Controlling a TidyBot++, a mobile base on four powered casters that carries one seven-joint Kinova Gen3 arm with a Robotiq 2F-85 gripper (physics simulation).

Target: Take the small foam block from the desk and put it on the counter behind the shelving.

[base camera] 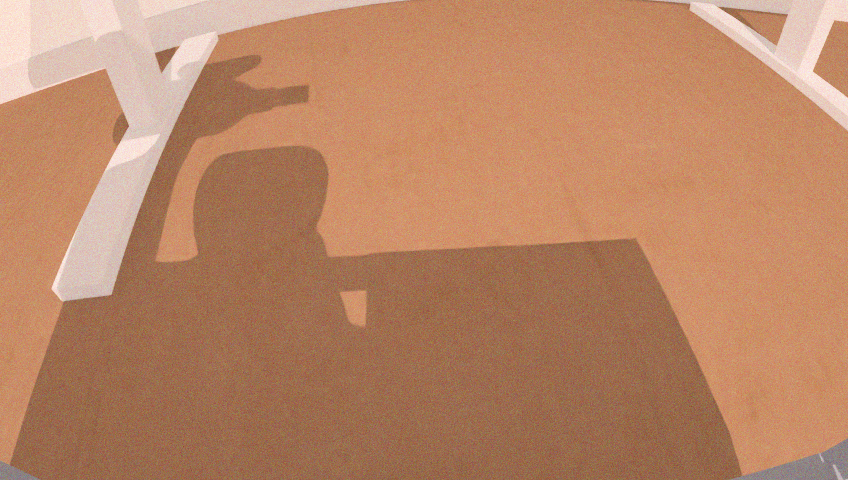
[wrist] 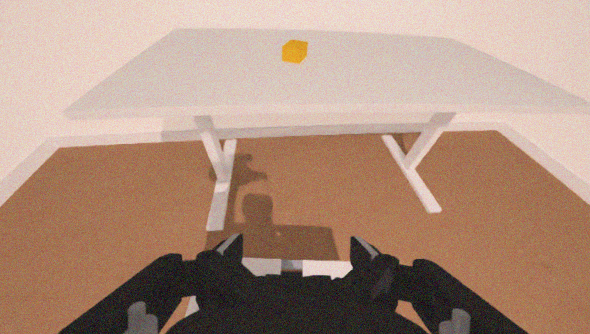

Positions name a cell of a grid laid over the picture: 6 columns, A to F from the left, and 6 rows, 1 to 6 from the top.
Labels:
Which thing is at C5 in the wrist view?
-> My gripper.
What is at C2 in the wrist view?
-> A white desk.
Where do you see a white desk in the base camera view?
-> At B2

